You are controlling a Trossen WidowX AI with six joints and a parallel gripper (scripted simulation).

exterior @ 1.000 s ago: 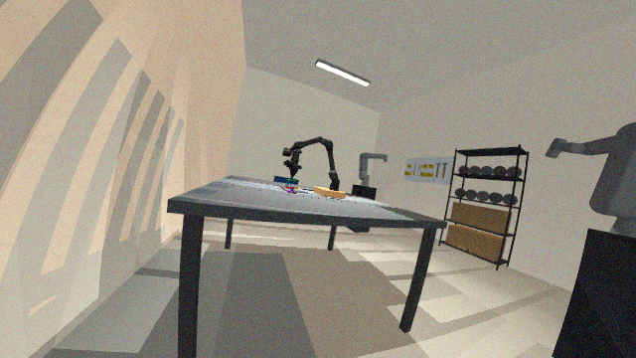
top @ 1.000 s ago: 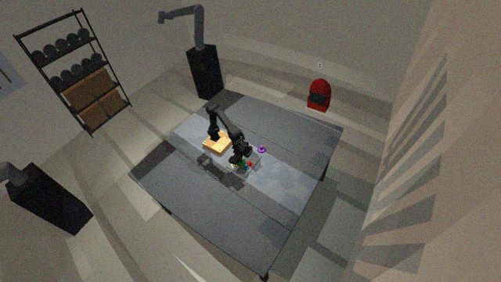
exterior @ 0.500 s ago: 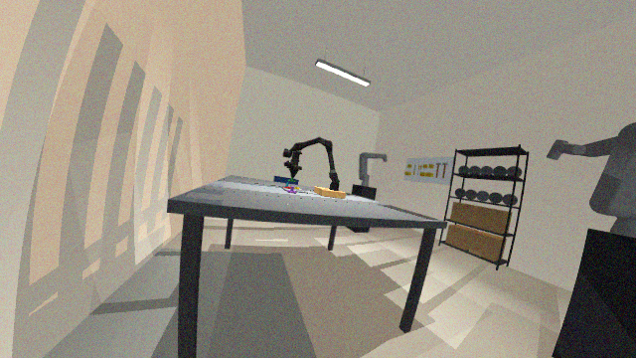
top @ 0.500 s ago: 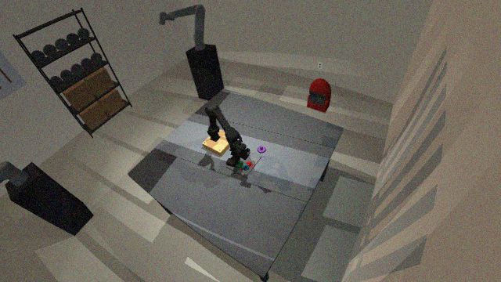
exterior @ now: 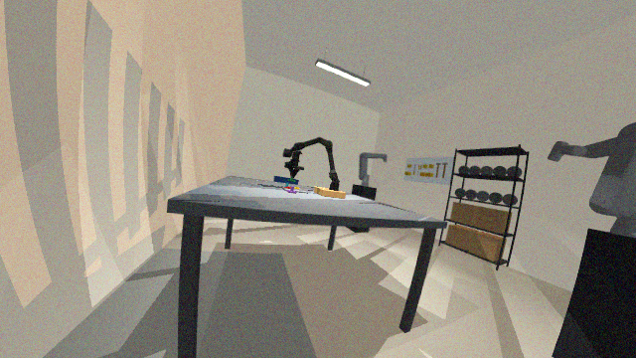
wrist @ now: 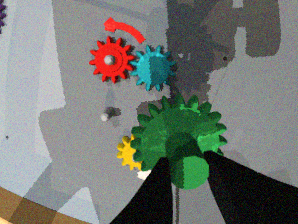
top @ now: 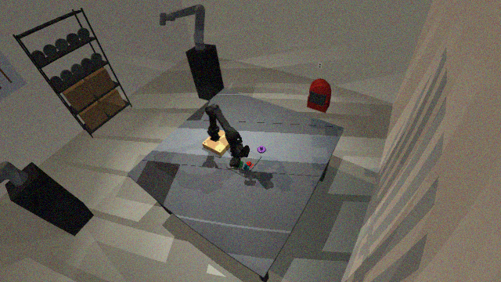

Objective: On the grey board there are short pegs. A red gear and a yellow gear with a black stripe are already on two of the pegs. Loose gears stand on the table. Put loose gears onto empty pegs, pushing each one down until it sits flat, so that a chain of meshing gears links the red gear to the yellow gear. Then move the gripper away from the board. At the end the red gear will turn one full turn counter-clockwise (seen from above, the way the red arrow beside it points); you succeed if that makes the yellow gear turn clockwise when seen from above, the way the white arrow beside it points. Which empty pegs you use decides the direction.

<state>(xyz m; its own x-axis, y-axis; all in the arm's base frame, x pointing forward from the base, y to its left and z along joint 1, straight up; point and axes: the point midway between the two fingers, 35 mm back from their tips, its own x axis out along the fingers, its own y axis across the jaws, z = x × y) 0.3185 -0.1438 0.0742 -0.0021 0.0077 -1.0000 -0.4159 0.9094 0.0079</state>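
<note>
Right now my gripper tip is 10 mm above the green gear. The rest, counted from my gripper tip: teal gear (60 mm below, 40 mm ahead, 30 mm to the left); yellow gear (70 mm below, 50 mm behind, 20 mm to the left); red gear (70 mm to the left, 70 mm below, 40 mm ahead).
</note>
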